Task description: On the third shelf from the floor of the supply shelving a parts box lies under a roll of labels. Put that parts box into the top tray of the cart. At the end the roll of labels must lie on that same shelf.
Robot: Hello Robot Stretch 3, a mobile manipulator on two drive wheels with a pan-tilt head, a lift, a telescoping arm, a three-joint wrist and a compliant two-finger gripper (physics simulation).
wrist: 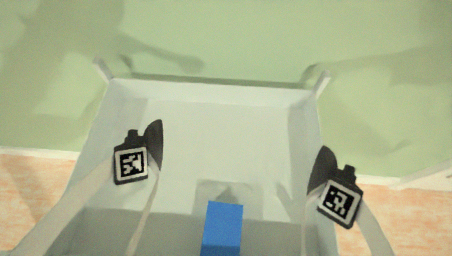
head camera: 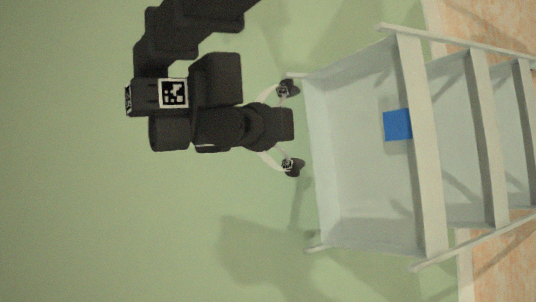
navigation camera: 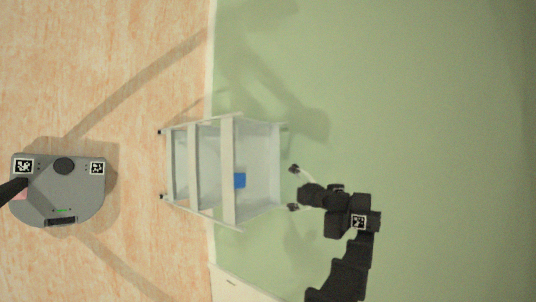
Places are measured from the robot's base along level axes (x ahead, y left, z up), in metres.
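Pixels of known places: gripper, fingertip midpoint: [navigation camera: 291,187]; robot's base, link origin: [navigation camera: 64,165].
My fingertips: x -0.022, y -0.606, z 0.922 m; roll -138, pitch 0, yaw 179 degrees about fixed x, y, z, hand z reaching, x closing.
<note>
For each thing: its top centre in the pictures, then the offset to it from my fingertips. "spot": a spot on its surface instead. Level surfaces: height alone.
- blue block, top centre: [head camera: 400,124] [navigation camera: 238,181] 0.005 m ahead, 0.054 m left, 0.219 m down
- top tray, surface spot: [head camera: 430,150] [navigation camera: 225,167] spot: 0.059 m ahead, 0.112 m left, 0.236 m down
- cart's middle shelf, surface spot: [head camera: 487,140] [navigation camera: 194,166] spot: 0.052 m ahead, 0.111 m left, 0.462 m down
- bottom shelf, surface spot: [head camera: 526,135] spot: 0.053 m ahead, 0.066 m left, 0.789 m down
- orange floor, surface height: 0.921 m down
The parts box, a blue block [head camera: 397,124] [navigation camera: 240,180] [wrist: 222,227], rests in the top tray [head camera: 430,150] [navigation camera: 228,170] [wrist: 215,90] of the pale grey cart, close to the wall of the tray nearest my base. My gripper [head camera: 291,128] [navigation camera: 293,188] [wrist: 237,150] is open, with its fingers wide apart and empty. It hangs above the tray, apart from the box. The roll of labels and the supply shelving do not show in these views.
The cart's middle shelf [head camera: 487,140] [navigation camera: 193,165] and bottom shelf [head camera: 526,135] [navigation camera: 171,165] lie under the tray. A green wall [head camera: 100,215] [navigation camera: 425,125] stands behind the cart. My grey base [navigation camera: 85,192] is on the orange floor [navigation camera: 100,60]. A pale panel [navigation camera: 235,287] is by the wall.
</note>
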